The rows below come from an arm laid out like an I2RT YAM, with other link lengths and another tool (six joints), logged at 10 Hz.
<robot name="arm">
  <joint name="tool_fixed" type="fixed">
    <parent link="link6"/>
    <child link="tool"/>
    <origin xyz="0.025 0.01 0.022" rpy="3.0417 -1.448 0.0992"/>
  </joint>
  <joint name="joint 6" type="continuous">
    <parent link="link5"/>
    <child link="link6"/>
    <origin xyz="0.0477 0 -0.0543" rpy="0 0 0"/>
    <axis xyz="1 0 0"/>
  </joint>
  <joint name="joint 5" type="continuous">
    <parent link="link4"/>
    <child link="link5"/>
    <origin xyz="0.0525 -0.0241 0.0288" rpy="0 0 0"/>
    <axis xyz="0 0 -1"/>
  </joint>
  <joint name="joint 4" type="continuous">
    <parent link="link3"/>
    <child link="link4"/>
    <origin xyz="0.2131 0.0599 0.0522" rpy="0 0 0"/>
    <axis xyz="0 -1 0"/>
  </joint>
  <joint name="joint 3" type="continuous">
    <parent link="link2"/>
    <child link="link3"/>
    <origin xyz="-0.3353 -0.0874 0" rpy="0 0 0"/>
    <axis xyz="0 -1 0"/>
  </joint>
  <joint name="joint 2" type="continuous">
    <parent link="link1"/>
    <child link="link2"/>
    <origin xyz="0.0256 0.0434 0.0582" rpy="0 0 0"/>
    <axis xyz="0 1 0"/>
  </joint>
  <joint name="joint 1" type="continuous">
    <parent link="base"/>
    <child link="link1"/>
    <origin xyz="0 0 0.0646" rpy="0 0 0"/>
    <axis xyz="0 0 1"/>
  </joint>
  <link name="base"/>
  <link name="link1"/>
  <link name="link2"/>
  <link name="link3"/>
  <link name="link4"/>
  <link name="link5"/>
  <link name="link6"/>
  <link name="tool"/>
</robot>
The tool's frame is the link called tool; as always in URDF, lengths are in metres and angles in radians. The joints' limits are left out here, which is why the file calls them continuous.
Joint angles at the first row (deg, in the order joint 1, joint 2, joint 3, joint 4, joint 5, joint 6):
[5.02 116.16 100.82 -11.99 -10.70 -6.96]
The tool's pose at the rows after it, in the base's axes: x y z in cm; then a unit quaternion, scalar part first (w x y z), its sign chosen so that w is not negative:
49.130, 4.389, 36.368, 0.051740, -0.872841, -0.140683, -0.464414
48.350, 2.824, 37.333, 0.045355, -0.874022, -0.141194, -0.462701
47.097, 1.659, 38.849, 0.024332, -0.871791, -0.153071, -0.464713
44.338, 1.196, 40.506, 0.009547, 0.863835, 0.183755, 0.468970
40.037, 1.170, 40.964, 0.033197, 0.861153, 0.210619, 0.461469
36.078, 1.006, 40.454, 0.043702, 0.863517, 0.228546, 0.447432
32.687, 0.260, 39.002, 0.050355, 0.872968, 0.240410, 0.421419
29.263, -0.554, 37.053, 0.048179, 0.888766, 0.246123, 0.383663
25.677, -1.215, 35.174, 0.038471, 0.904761, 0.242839, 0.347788
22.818, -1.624, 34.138, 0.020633, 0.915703, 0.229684, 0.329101
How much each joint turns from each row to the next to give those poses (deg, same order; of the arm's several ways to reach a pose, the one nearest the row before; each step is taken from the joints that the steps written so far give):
[-2.12 -0.88 0.41 -1.86 -0.83 -0.99]
[-2.04 -1.44 0.37 -2.27 -1.20 -1.46]
[-1.55 -2.20 0.59 -2.80 -0.18 -3.23]
[-0.81 -4.84 -2.80 -1.61 0.38 -5.49]
[-0.32 -7.30 -7.91 -0.35 0.32 -4.42]
[-0.66 -6.40 -7.80 -0.49 -0.35 -2.99]
[-1.88 -4.98 -7.21 -1.28 -0.85 -3.08]
[-2.49 -4.48 -6.95 -2.71 -1.14 -2.76]
[-2.89 -4.64 -6.69 -3.06 -1.42 -1.96]
[-2.88 -3.91 -4.50 -2.67 -2.23 -0.44]

